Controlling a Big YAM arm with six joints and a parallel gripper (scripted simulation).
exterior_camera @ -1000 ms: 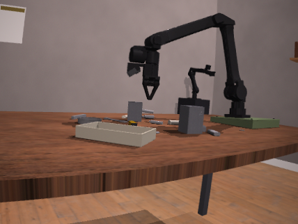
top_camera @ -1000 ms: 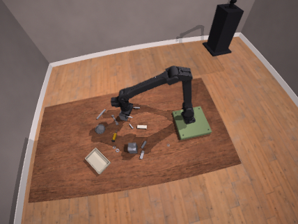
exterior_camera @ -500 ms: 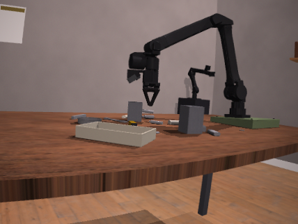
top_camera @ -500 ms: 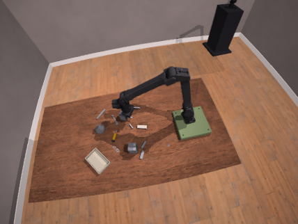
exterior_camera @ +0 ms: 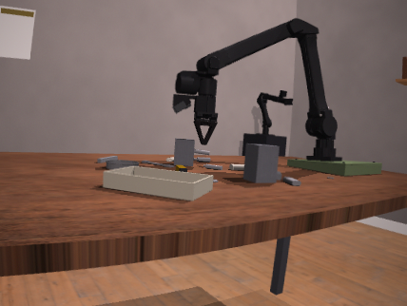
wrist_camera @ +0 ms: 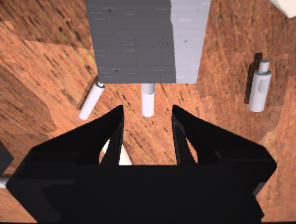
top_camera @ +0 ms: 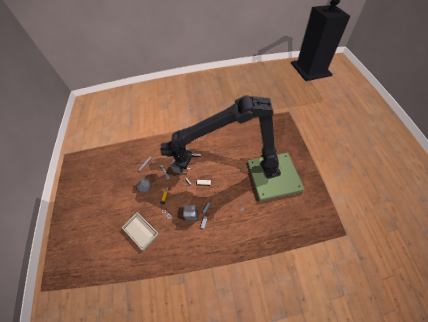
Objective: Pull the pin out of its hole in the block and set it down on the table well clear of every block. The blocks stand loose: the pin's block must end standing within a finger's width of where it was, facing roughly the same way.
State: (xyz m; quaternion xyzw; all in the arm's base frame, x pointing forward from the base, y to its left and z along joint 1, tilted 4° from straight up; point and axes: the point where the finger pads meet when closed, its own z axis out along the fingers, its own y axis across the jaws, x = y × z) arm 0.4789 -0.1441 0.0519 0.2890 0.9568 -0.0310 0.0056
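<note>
My gripper is now 10 mm short of the light grey pin, 10 mm to the left of it and 30 mm above it. The rest, counted from my hand: white cylinder: 80 mm behind, 110 mm to the left, 70 mm below; then grey block: 30 mm ahead, 280 mm to the left, 30 mm below; then yellow-handled tool: 170 mm ahead, 120 mm to the left, 70 mm below.
</note>
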